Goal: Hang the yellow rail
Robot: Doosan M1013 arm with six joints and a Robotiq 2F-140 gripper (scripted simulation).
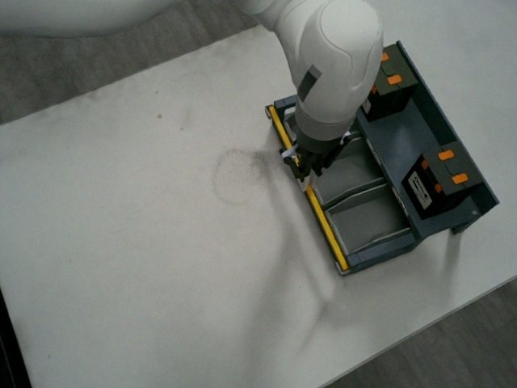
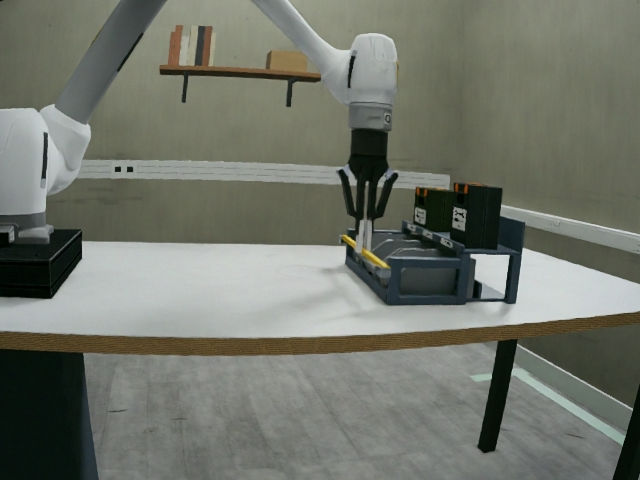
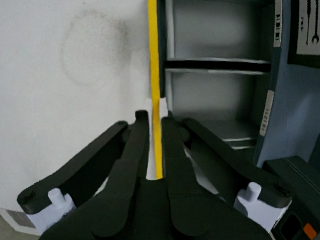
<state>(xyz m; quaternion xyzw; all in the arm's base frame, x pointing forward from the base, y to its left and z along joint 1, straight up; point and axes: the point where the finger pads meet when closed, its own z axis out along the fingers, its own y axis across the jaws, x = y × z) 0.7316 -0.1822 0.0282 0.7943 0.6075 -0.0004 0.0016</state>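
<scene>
Now: hand 30 mm above the yellow rail.
</scene>
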